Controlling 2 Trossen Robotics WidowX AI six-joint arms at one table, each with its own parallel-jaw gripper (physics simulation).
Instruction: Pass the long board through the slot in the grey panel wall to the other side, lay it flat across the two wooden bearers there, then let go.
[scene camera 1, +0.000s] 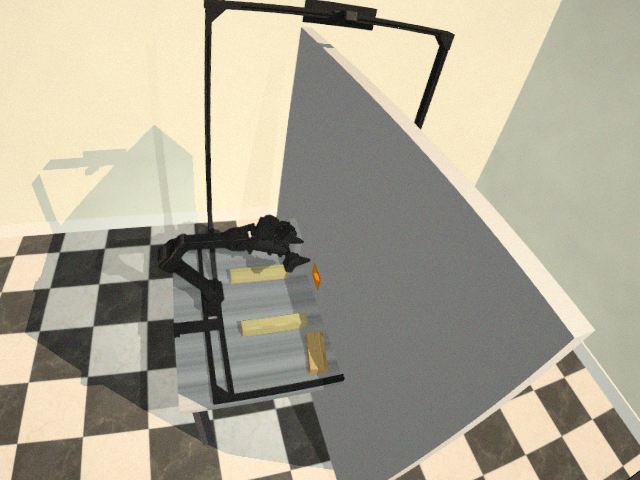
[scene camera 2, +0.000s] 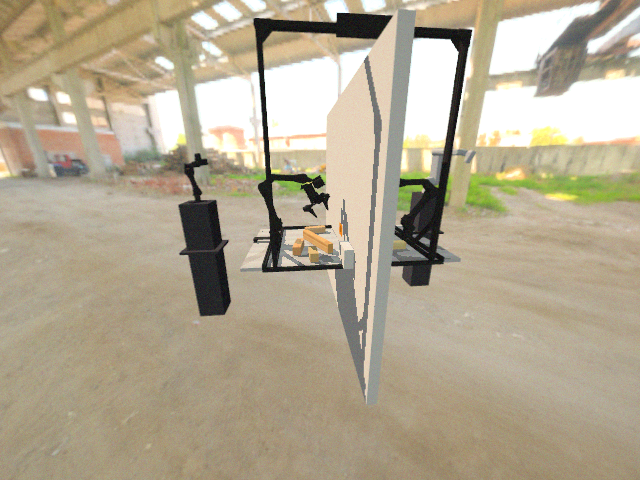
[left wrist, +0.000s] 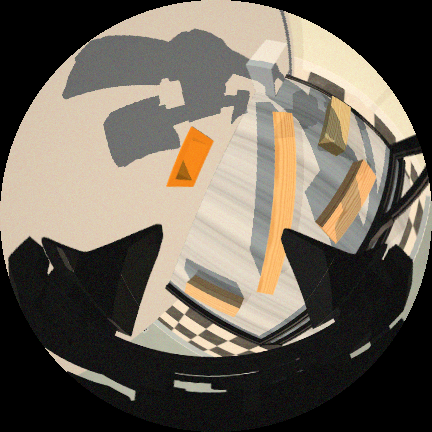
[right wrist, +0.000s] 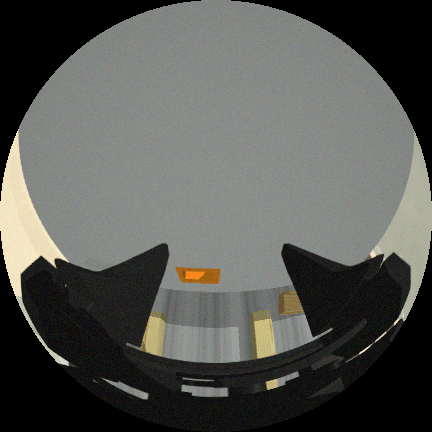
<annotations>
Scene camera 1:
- my right gripper
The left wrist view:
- my left gripper
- orange-rimmed slot
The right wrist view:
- my right gripper
</annotations>
